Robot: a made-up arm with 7 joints. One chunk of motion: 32 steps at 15 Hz.
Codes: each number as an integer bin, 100 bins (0 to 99) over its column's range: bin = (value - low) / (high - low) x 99, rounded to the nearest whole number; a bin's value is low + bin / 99 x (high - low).
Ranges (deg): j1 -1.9..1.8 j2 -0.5..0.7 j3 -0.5..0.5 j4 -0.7..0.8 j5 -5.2..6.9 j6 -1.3..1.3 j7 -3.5..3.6
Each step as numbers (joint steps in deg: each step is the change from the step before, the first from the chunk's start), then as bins.
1 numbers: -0.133 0.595 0.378 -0.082 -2.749 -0.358 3.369
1 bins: 47 90 87 41 20 36 96
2 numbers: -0.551 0.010 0.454 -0.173 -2.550 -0.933 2.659
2 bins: 36 42 94 35 22 14 86
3 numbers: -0.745 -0.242 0.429 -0.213 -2.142 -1.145 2.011
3 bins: 31 21 92 32 25 6 77
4 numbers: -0.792 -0.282 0.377 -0.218 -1.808 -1.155 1.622
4 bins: 30 18 87 32 28 6 71
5 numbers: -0.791 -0.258 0.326 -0.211 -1.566 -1.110 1.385
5 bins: 30 20 82 32 30 7 68
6 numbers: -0.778 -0.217 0.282 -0.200 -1.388 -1.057 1.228
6 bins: 30 23 77 33 31 9 66
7 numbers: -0.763 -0.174 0.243 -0.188 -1.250 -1.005 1.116
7 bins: 30 27 74 34 32 11 64
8 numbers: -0.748 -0.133 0.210 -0.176 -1.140 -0.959 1.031
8 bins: 31 30 70 35 33 13 63
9 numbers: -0.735 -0.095 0.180 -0.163 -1.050 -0.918 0.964
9 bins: 31 33 67 35 34 15 62
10 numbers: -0.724 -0.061 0.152 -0.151 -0.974 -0.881 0.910
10 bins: 31 36 65 36 35 16 61
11 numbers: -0.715 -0.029 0.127 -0.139 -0.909 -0.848 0.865
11 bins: 32 39 62 37 35 17 61
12 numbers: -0.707 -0.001 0.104 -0.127 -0.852 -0.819 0.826
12 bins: 32 41 60 38 36 18 60
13 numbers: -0.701 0.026 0.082 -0.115 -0.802 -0.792 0.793
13 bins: 32 43 58 39 36 19 60
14 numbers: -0.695 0.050 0.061 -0.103 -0.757 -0.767 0.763
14 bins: 32 45 56 39 36 20 59
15 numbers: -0.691 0.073 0.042 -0.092 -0.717 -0.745 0.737
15 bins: 32 47 54 40 37 21 59
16 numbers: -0.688 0.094 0.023 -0.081 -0.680 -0.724 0.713
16 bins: 32 49 52 41 37 22 59
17 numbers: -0.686 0.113 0.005 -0.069 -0.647 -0.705 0.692
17 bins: 32 51 50 42 37 23 58
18 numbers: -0.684 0.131 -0.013 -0.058 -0.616 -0.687 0.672
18 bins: 33 52 48 42 38 23 58
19 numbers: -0.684 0.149 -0.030 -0.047 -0.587 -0.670 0.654
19 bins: 33 54 47 43 38 24 58
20 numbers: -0.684 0.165 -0.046 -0.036 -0.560 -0.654 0.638
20 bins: 33 55 45 44 38 25 58
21 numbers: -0.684 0.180 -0.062 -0.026 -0.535 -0.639 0.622
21 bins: 33 56 43 44 38 25 57
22 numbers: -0.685 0.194 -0.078 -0.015 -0.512 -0.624 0.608
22 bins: 33 57 42 45 38 26 57
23 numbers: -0.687 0.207 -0.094 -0.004 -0.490 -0.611 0.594
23 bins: 32 58 40 46 39 26 57
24 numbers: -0.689 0.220 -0.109 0.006 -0.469 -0.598 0.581
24 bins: 32 59 39 47 39 27 57
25 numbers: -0.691 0.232 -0.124 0.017 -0.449 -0.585 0.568
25 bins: 32 60 37 47 39 27 57
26 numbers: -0.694 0.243 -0.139 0.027 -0.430 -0.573 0.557
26 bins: 32 61 36 48 39 28 57
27 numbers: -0.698 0.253 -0.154 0.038 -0.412 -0.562 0.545
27 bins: 32 62 34 49 39 28 56
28 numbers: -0.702 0.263 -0.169 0.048 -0.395 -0.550 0.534
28 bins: 32 63 33 49 39 29 56
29 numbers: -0.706 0.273 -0.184 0.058 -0.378 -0.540 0.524
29 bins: 32 64 31 50 39 29 56
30 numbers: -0.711 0.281 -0.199 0.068 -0.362 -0.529 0.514
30 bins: 32 64 30 51 40 29 56
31 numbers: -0.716 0.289 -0.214 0.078 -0.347 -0.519 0.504
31 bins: 32 65 28 51 40 30 56
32 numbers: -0.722 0.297 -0.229 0.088 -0.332 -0.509 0.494
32 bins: 32 66 27 52 40 30 56
